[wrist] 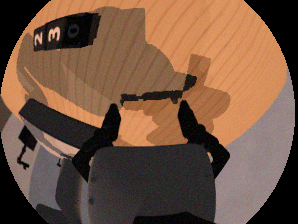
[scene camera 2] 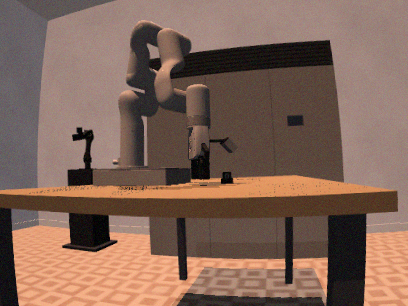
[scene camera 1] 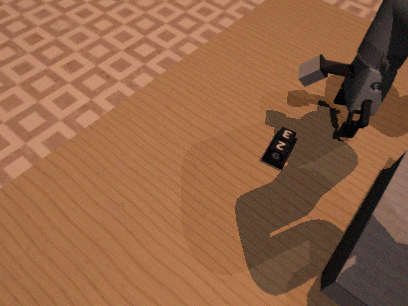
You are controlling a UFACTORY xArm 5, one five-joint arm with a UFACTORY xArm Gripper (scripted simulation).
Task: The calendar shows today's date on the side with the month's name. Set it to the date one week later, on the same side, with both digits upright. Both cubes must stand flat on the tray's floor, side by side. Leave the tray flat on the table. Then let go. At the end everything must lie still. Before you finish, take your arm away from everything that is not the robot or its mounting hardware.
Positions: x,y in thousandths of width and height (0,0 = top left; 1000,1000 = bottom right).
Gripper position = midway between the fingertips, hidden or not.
The gripper shows in the wrist view (498,489), in scene camera 2 (491,587) and in scene camera 1 (839,391).
